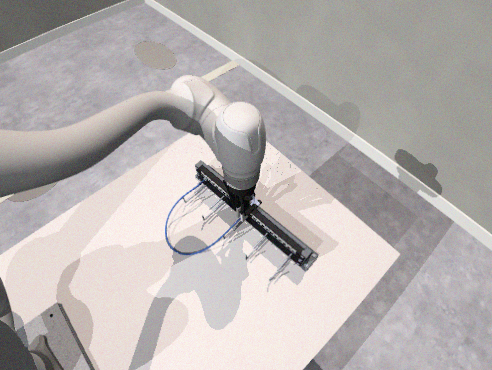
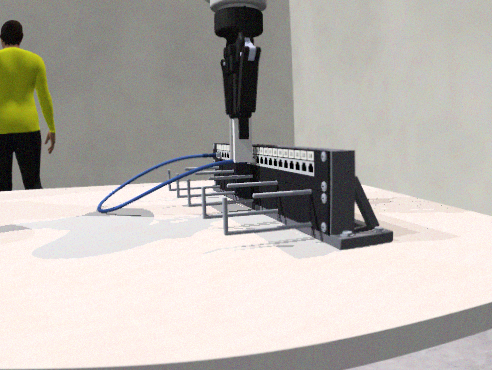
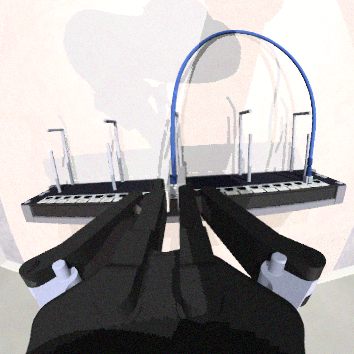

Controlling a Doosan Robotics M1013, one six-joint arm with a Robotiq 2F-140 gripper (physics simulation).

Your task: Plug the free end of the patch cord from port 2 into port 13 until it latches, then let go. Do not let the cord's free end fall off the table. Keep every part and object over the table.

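Frame: origin at the arm's base, x ahead, y left, z up, level; millimetres.
Seen in the pictures: gripper, fingertip midpoint: (image 1: 242, 216) (image 2: 241, 161) (image 3: 174, 176).
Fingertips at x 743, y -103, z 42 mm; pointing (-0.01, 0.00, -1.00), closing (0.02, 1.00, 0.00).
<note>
A point is followed by its place in that frame.
The black patch panel (image 1: 280, 234) @[x 769, y -237, z 64 mm] (image 2: 342, 192) @[x 773, y -341, z 22 mm] (image 3: 65, 208) @[x 769, y -254, z 64 mm] stands upright on the table, with a row of white-framed ports. The blue patch cord (image 1: 187, 254) @[x 544, y -40, z -24 mm] (image 2: 103, 211) @[x 532, y -26, z -30 mm] (image 3: 240, 32) @[x 528, y 24, z -30 mm] loops out in front of it. One end's plug (image 3: 309, 178) @[x 761, y 88, z 49 mm] sits in a port near the panel's far end. My gripper (image 1: 244, 216) @[x 743, y -103, z 42 mm] (image 2: 242, 150) @[x 743, y -103, z 42 mm] (image 3: 174, 176) @[x 743, y -103, z 42 mm] points down at the middle of the panel's port row, shut on the cord's free-end plug (image 3: 173, 186) @[x 753, y -105, z 51 mm]. The fingers hide the port behind them, so its number and whether the plug is seated or latched cannot be told.
Grey L-shaped rods (image 1: 260, 245) @[x 723, y -196, z -17 mm] (image 2: 225, 215) @[x 658, y -296, z 1 mm] (image 3: 241, 142) @[x 712, y 7, z -17 mm] stick out from the panel's front below the ports. The pale table (image 1: 350, 280) @[x 831, y -487, z -35 mm] (image 2: 250, 290) @[x 636, y -428, z -35 mm] carries the panel. A grey plate (image 1: 62, 325) @[x 142, y 68, z -7 mm] lies at the lower left. A person in yellow (image 2: 22, 90) stands beyond the table.
</note>
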